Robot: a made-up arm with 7 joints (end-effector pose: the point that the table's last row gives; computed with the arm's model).
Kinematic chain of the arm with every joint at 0, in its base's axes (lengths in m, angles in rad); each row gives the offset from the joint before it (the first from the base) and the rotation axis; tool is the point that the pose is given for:
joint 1: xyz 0 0 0.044 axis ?
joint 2: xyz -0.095 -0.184 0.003 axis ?
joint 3: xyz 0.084 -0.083 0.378 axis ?
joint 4: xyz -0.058 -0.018 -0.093 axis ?
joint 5: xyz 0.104 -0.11 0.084 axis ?
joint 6: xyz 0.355 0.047 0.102 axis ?
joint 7: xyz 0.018 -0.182 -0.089 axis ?
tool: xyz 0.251 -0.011 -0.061
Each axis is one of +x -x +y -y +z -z.
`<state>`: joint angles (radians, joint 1 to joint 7).
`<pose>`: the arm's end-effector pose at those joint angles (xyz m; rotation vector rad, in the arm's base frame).
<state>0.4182 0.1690 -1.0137 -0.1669 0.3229 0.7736 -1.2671</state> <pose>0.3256 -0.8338 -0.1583 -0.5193 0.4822 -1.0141</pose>
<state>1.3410 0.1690 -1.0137 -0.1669 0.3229 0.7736 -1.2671</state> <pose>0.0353 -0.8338 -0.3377 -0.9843 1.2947 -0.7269</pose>
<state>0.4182 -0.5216 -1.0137 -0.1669 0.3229 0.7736 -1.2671</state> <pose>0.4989 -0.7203 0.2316 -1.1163 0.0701 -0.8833</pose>
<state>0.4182 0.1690 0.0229 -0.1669 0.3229 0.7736 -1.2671</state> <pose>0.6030 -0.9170 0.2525 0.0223 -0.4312 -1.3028</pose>
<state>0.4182 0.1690 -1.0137 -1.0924 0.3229 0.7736 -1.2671</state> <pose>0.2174 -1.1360 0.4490 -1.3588 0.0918 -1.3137</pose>
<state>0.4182 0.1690 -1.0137 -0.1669 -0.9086 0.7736 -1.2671</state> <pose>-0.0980 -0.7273 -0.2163 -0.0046 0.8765 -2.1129</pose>
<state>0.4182 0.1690 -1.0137 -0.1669 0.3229 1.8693 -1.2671</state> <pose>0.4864 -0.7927 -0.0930 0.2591 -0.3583 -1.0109</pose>
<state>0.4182 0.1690 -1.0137 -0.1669 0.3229 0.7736 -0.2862</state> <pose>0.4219 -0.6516 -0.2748 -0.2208 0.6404 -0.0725</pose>
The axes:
joint 1: +y
joint 2: +x
joint 3: -y
joint 4: +z
joint 5: -x
joint 6: -y
joint 7: +z

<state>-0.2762 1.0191 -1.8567 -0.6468 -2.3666 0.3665 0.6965</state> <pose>0.0051 -0.5087 -0.5401 1.5929 0.4197 -1.1939</pose>
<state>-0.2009 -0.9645 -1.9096 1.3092 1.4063 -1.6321 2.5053</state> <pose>0.0344 0.3814 0.1384 -1.8893 -2.3047 -0.4261</pose>
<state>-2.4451 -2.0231 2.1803 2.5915 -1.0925 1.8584 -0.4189</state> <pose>0.3166 -0.2649 0.6726 -2.0095 -0.4671 -0.2615</pose>
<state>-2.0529 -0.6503 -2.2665 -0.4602 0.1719 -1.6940 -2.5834</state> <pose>-0.4261 -0.5594 0.0366 1.8420 -1.7295 1.4371</pose>
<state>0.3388 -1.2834 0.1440 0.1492 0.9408 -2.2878 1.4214</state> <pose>0.2375 0.2060 0.0630 -0.3955 1.5950 -0.9718</pose>
